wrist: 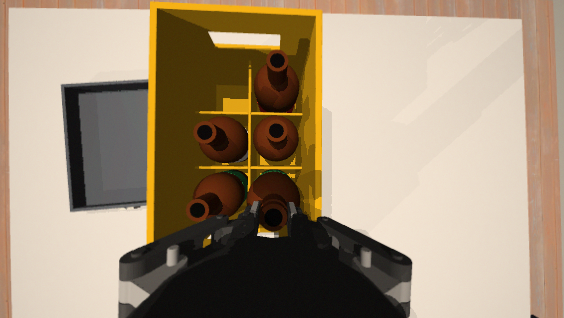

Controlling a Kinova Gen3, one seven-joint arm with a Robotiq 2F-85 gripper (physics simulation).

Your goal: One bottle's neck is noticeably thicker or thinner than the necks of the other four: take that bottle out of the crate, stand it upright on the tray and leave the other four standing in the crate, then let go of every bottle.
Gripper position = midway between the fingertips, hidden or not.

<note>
I see my gripper [273, 210] and a brown bottle [274, 188].
</note>
